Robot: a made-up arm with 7 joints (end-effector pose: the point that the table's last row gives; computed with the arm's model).
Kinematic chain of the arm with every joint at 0, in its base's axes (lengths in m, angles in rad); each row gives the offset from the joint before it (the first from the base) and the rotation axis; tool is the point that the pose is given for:
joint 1: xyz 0 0 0.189 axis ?
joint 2: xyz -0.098 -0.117 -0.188 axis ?
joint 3: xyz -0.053 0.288 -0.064 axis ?
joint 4: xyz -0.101 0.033 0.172 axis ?
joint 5: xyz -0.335 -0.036 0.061 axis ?
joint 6: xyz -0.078 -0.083 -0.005 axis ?
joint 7: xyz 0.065 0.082 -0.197 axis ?
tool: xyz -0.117 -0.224 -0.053
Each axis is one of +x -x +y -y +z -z.
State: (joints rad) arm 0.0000 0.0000 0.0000 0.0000 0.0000 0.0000 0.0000
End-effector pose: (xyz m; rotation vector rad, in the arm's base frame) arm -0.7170 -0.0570 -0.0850 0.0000 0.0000 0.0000
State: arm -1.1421 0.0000 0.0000 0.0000 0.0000 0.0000 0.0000
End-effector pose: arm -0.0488 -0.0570 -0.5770 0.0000 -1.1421 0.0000
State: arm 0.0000 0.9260 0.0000 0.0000 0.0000 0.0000 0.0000
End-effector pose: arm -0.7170 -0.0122 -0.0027 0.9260 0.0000 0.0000
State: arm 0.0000 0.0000 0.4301 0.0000 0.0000 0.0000 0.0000
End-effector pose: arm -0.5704 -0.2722 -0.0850 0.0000 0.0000 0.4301
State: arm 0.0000 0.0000 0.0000 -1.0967 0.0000 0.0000 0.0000
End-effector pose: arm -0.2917 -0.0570 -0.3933 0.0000 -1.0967 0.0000
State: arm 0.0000 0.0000 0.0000 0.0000 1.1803 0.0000 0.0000
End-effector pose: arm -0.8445 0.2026 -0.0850 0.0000 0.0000 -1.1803
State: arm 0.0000 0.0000 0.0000 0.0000 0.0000 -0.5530 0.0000
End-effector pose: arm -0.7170 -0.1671 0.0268 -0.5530 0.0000 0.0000
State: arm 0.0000 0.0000 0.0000 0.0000 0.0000 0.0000 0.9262
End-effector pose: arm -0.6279 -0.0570 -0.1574 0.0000 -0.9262 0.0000
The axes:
joint 1: +y
joint 2: +x
joint 3: +z
joint 4: +y
joint 5: -z
joint 6: +x
joint 7: -y

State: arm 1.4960 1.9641 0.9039 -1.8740 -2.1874 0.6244 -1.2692
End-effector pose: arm 0.1116 -0.2271 0.3142 -0.2230 0.6037 0.1552
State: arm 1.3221 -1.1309 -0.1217 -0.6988 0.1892 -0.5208 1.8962
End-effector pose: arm -0.3451 -0.3133 0.5800 -0.0244 -1.2911 1.6286
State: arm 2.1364 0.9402 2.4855 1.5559 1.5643 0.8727 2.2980
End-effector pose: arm 0.0839 -0.3529 -0.0620 0.3691 -0.8164 -0.5769
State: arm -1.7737 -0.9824 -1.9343 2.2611 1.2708 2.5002 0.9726
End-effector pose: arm 0.2586 -0.0073 0.1224 -1.1352 -0.2264 1.4629
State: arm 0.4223 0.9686 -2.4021 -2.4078 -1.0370 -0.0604 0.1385
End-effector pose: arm -0.3283 -0.0311 0.5190 -1.6481 0.7419 0.1657
